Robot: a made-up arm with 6 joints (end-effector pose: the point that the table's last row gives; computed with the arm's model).
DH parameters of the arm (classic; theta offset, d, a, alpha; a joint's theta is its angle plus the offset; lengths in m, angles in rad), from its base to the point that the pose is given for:
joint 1: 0 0.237 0 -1.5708
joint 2: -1.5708 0 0.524 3.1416
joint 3: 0 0 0 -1.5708
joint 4: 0 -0.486 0 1.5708
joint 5: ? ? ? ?
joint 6: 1.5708 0 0 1.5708
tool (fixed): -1.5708 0 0 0
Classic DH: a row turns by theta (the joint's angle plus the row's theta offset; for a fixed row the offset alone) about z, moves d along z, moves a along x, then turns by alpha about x.
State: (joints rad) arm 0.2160 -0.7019 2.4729 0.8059 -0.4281 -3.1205
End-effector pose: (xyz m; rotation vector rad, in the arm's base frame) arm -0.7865 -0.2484 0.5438 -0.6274 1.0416 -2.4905
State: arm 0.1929 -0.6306 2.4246 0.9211 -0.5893 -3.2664
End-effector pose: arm -0.7732 -0.2170 0.6173 -0.9010 0.9645 -2.3716
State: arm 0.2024 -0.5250 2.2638 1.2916 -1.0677 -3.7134
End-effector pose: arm -0.7329 -0.1805 0.7618 -1.1904 0.8108 -1.7553
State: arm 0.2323 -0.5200 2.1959 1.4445 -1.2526 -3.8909
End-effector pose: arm -0.7237 -0.1851 0.7958 -1.1075 0.7846 -1.5078
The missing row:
joint 5: 0 0.107 0 -1.5708
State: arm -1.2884 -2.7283 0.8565 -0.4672 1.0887 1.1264
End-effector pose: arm -0.2785 0.6170 -0.4078 0.2115 1.9540 -0.3998
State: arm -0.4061 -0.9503 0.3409 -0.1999 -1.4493 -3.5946
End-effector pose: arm -0.2911 0.0110 1.0029 -2.5989 0.3200 0.1293
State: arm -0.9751 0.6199 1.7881 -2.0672 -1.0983 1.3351
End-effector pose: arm 0.3684 -0.4527 1.0738 -0.5493 -0.8972 0.5007
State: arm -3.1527 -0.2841 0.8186 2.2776 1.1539 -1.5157
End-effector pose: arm -0.0006 -0.0695 1.2104 -0.6885 1.4467 -2.0338
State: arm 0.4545 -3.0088 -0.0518 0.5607 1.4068 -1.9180
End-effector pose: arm -0.4612 -0.3262 -0.2491 1.1119 1.9450 -1.3050
